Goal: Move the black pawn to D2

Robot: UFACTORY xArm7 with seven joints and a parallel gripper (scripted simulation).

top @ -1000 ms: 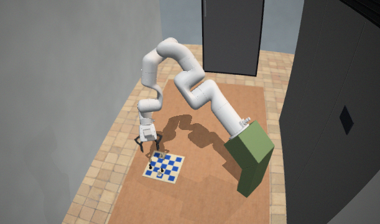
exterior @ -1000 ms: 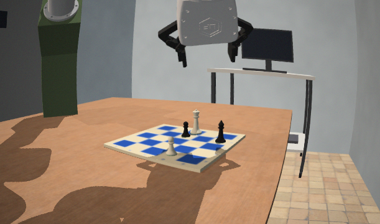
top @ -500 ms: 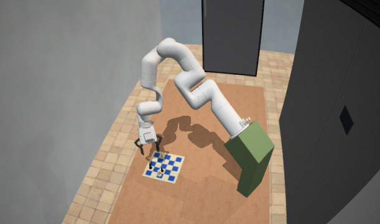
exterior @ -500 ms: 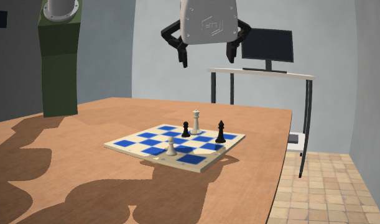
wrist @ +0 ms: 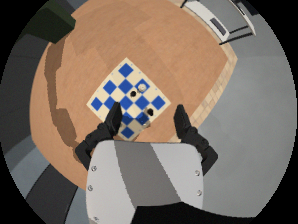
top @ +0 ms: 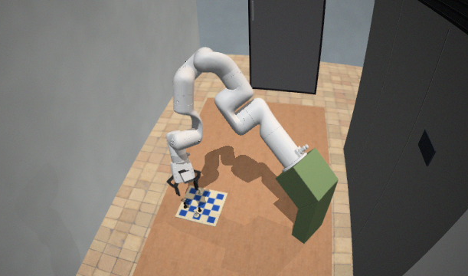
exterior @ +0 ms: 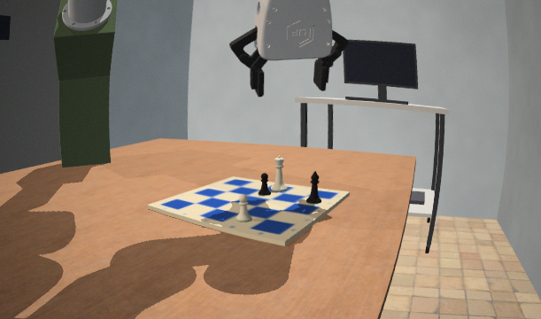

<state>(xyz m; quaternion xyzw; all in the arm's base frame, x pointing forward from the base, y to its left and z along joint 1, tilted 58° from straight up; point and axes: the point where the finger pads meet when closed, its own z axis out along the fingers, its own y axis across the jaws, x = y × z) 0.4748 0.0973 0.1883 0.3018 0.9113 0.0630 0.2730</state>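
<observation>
Now: hand 140 mm above the white queen, 30 mm to the right of it and 20 mm past it. Also, from my hand: black pawn 150 mm below, 40 mm behind; chessboard 170 mm below, 50 mm behind, 30 mm to the right; black bishop 140 mm below, 40 mm ahead, 20 mm to the right.
</observation>
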